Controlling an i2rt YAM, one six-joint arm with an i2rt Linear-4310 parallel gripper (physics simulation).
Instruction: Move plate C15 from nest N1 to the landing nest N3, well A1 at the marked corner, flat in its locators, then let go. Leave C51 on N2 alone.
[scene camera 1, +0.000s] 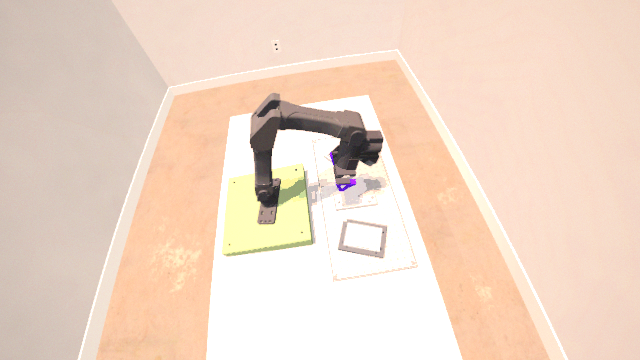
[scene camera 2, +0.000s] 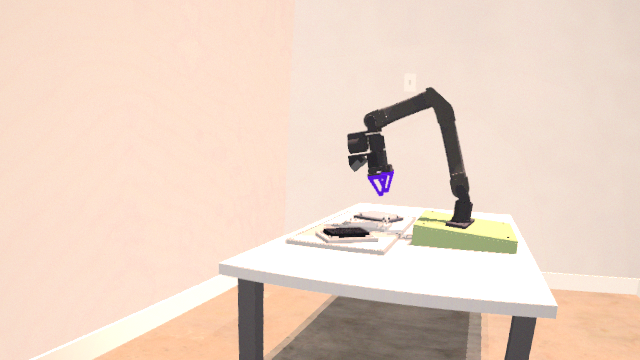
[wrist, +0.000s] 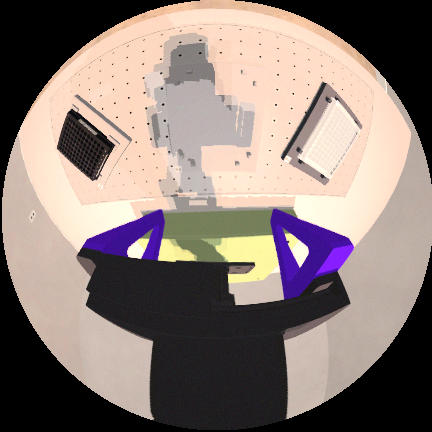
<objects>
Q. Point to the gripper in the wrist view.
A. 217, 214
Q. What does the gripper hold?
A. Nothing.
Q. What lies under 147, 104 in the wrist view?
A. A pegboard.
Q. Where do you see a grey-framed white plate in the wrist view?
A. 333, 135
</objects>
